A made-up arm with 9 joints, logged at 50 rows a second.
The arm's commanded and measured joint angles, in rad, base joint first. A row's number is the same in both.
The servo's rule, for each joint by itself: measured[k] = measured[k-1] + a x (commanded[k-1-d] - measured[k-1]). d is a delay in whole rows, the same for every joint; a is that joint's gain. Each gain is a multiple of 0.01, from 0.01 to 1. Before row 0 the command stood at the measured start. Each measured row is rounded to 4 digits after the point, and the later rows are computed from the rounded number. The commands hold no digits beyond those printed.
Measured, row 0: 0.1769, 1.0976, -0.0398, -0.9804, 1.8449, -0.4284, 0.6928, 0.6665, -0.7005
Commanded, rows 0 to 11: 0.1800, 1.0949, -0.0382, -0.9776, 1.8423, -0.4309, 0.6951, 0.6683, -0.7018; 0.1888, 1.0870, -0.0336, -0.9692, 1.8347, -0.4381, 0.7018, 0.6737, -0.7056; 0.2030, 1.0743, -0.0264, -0.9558, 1.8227, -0.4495, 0.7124, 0.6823, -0.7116; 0.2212, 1.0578, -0.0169, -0.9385, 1.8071, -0.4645, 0.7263, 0.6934, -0.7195; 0.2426, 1.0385, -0.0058, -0.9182, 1.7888, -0.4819, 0.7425, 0.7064, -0.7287; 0.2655, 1.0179, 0.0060, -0.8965, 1.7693, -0.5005, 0.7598, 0.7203, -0.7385; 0.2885, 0.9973, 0.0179, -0.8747, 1.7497, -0.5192, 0.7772, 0.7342, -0.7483; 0.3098, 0.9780, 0.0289, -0.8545, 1.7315, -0.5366, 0.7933, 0.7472, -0.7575; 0.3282, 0.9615, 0.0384, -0.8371, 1.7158, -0.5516, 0.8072, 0.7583, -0.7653; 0.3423, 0.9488, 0.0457, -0.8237, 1.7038, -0.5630, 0.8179, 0.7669, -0.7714; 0.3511, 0.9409, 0.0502, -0.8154, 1.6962, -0.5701, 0.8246, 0.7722, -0.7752; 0.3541, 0.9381, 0.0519, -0.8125, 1.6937, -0.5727, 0.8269, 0.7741, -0.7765
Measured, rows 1 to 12: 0.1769, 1.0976, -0.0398, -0.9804, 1.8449, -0.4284, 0.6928, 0.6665, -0.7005; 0.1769, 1.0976, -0.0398, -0.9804, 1.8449, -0.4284, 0.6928, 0.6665, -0.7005; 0.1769, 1.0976, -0.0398, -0.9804, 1.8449, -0.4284, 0.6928, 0.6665, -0.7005; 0.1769, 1.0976, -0.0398, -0.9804, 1.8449, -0.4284, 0.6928, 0.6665, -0.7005; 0.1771, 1.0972, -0.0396, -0.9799, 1.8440, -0.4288, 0.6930, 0.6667, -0.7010; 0.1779, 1.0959, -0.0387, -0.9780, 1.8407, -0.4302, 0.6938, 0.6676, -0.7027; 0.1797, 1.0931, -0.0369, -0.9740, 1.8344, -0.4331, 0.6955, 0.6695, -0.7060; 0.1826, 1.0885, -0.0339, -0.9676, 1.8248, -0.4378, 0.6983, 0.6726, -0.7110; 0.1868, 1.0820, -0.0297, -0.9587, 1.8122, -0.4444, 0.7023, 0.6770, -0.7175; 0.1923, 1.0737, -0.0243, -0.9475, 1.7972, -0.4528, 0.7075, 0.6826, -0.7253; 0.1990, 1.0638, -0.0180, -0.9344, 1.7806, -0.4628, 0.7138, 0.6893, -0.7338; 0.2068, 1.0526, -0.0110, -0.9200, 1.7634, -0.4739, 0.7210, 0.6968, -0.7426
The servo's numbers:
d 4
a 0.07 0.13 0.15 0.18 0.35 0.15 0.09 0.13 0.37

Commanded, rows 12 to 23: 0.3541, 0.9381, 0.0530, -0.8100, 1.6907, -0.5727, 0.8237, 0.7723, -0.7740; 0.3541, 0.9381, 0.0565, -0.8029, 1.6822, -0.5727, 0.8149, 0.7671, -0.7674; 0.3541, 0.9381, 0.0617, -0.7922, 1.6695, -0.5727, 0.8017, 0.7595, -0.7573; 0.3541, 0.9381, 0.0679, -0.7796, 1.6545, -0.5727, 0.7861, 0.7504, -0.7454; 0.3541, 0.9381, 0.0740, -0.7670, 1.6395, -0.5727, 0.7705, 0.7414, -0.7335; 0.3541, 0.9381, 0.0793, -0.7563, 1.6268, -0.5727, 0.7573, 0.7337, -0.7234; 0.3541, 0.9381, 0.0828, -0.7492, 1.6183, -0.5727, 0.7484, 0.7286, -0.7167; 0.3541, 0.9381, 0.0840, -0.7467, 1.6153, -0.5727, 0.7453, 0.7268, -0.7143; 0.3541, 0.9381, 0.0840, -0.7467, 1.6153, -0.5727, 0.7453, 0.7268, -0.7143; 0.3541, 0.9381, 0.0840, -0.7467, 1.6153, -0.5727, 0.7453, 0.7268, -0.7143; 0.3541, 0.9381, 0.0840, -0.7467, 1.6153, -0.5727, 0.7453, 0.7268, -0.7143; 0.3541, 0.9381, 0.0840, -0.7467, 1.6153, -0.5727, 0.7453, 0.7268, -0.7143
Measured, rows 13 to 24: 0.2153, 1.0408, -0.0036, -0.9051, 1.7467, -0.4856, 0.7288, 0.7048, -0.7510; 0.2242, 1.0288, 0.0038, -0.8904, 1.7317, -0.4972, 0.7368, 0.7129, -0.7585; 0.2331, 1.0174, 0.0108, -0.8769, 1.7193, -0.5081, 0.7447, 0.7206, -0.7647; 0.2416, 1.0071, 0.0170, -0.8653, 1.7103, -0.5178, 0.7521, 0.7276, -0.7691; 0.2495, 0.9981, 0.0224, -0.8553, 1.7034, -0.5260, 0.7585, 0.7334, -0.7709; 0.2568, 0.9903, 0.0275, -0.8459, 1.6960, -0.5330, 0.7636, 0.7378, -0.7696; 0.2636, 0.9835, 0.0326, -0.8362, 1.6867, -0.5390, 0.7670, 0.7406, -0.7650; 0.2699, 0.9776, 0.0379, -0.8260, 1.6754, -0.5441, 0.7687, 0.7419, -0.7577; 0.2758, 0.9725, 0.0433, -0.8154, 1.6628, -0.5484, 0.7689, 0.7418, -0.7487; 0.2813, 0.9680, 0.0487, -0.8048, 1.6502, -0.5520, 0.7679, 0.7407, -0.7393; 0.2864, 0.9641, 0.0538, -0.7948, 1.6390, -0.5551, 0.7661, 0.7391, -0.7309; 0.2911, 0.9607, 0.0583, -0.7861, 1.6307, -0.5577, 0.7642, 0.7375, -0.7248
